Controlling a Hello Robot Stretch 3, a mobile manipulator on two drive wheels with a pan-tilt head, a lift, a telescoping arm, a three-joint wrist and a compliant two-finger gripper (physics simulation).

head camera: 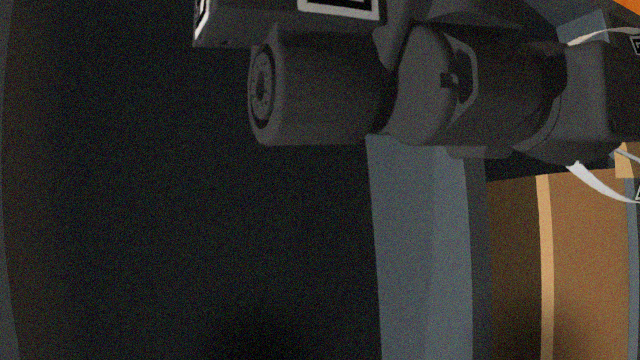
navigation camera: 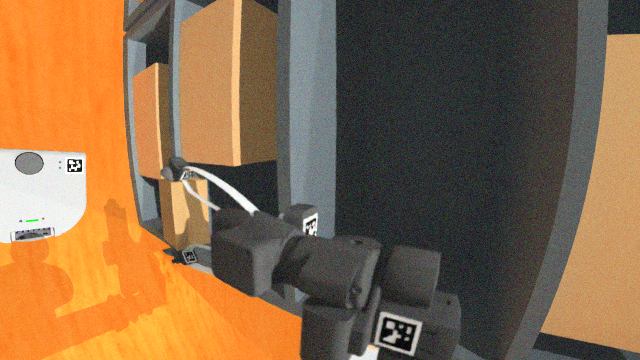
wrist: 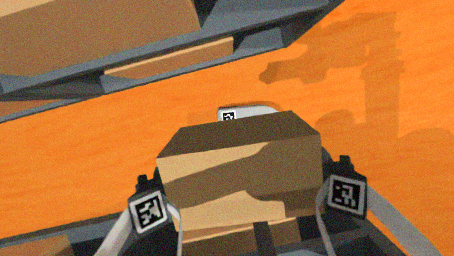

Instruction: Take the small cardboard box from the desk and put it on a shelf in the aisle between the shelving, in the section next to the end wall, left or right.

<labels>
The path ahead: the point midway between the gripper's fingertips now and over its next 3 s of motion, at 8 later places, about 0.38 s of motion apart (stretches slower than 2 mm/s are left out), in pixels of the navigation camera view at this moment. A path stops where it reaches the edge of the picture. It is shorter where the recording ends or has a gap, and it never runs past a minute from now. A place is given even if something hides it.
My gripper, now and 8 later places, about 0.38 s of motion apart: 169,209; 175,208; 193,206; 217,203; 240,200; 251,200; 251,200; 243,197; 231,194
</labels>
